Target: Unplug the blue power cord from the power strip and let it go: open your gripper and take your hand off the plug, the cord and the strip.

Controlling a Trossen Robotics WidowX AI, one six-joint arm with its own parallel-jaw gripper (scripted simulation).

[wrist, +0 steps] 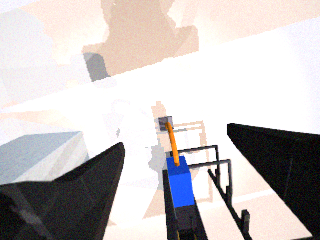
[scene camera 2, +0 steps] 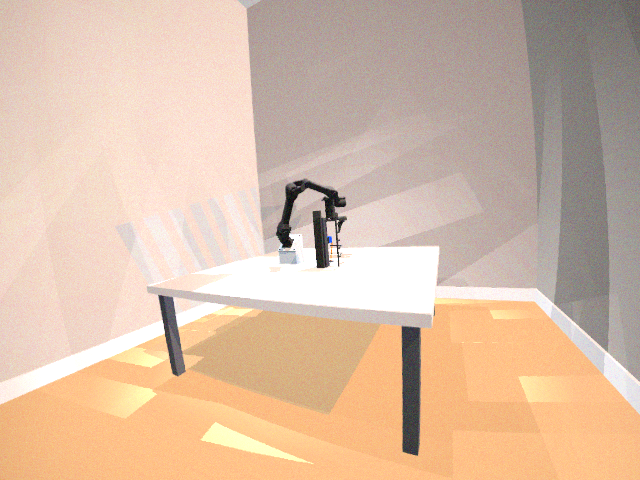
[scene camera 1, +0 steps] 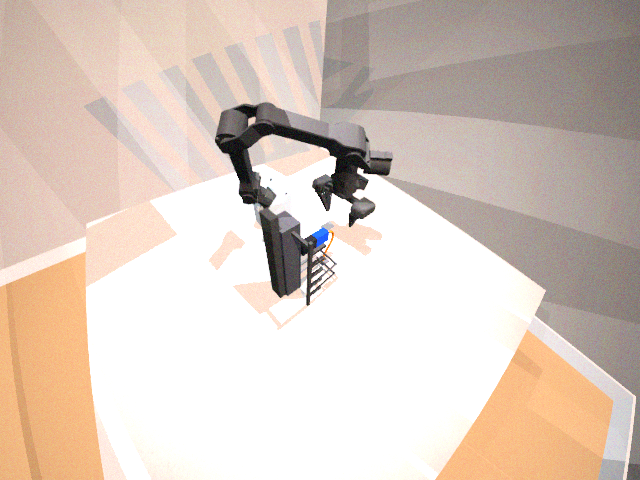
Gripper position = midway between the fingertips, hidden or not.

Note:
The gripper [scene camera 1: 338,218] is open, holding nothing. Further things: a blue plug [wrist: 180,180].
The gripper is seen too in the wrist view [wrist: 174,137].

